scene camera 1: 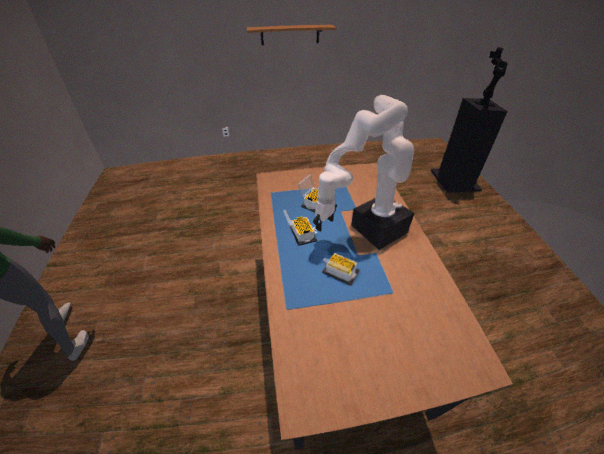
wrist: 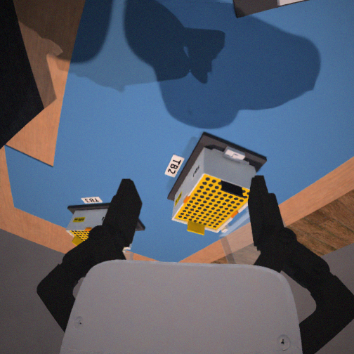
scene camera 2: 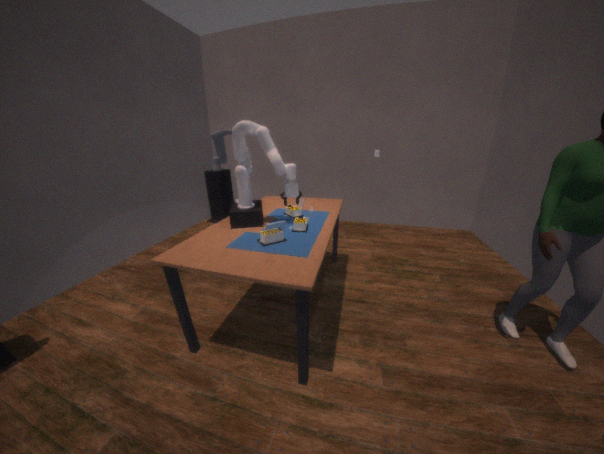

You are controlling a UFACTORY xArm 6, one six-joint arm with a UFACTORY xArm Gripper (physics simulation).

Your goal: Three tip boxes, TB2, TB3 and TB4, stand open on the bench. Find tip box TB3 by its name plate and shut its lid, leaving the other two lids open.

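Places are measured from the arm's base along level axes (x ahead, y left, z up), in metres.
Pixels of known places: gripper, fingertip midpoint: (scene camera 1: 324,225) (scene camera 2: 291,204); arm's base at its link origin: (scene camera 1: 383,210) (scene camera 2: 246,205).
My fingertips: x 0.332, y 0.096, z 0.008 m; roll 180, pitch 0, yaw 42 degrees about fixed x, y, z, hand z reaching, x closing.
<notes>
Ahead of a thing's pixels: the offset from my fingertips to its middle. "spot": to the spot under its first point. Level surfaces: height alone.
Tip box TB3 {0.068 m back, 0.176 m left, 0.108 m down} (scene camera 1: 312,201) (scene camera 2: 293,212) (wrist: 91,218) stands at the mat's far end, with its clear lid {spot: 0.058 m ahead, 0.399 m right, 0.028 m down} (scene camera 1: 305,183) raised. Its name plate (wrist: 91,200) reads TB3 in the wrist view; my left-hand finger hides part of the box. TB2 (scene camera 1: 303,231) (scene camera 2: 300,225) (wrist: 215,175) is the middle box, its lid {spot: 0.180 m ahead, 0.064 m right, 0.001 m up} (scene camera 1: 287,218) up; its plate (wrist: 174,165) is readable. TB4 (scene camera 1: 341,269) (scene camera 2: 271,237) stands nearest scene camera 1, lid (scene camera 2: 275,226) open. My gripper (scene camera 1: 325,221) (scene camera 2: 292,202) (wrist: 191,189) is open and empty, above the mat between TB2 and the robot base.
The boxes stand on a blue mat {0.140 m down} (scene camera 1: 305,292) (scene camera 2: 295,247) (wrist: 150,145) on the wooden table {0.144 m down} (scene camera 1: 380,350) (scene camera 2: 210,255). The black robot base block (scene camera 1: 382,225) (scene camera 2: 246,215) is beside the mat. A person in green (scene camera 1: 30,285) (scene camera 2: 570,200) stands away from the table.
</notes>
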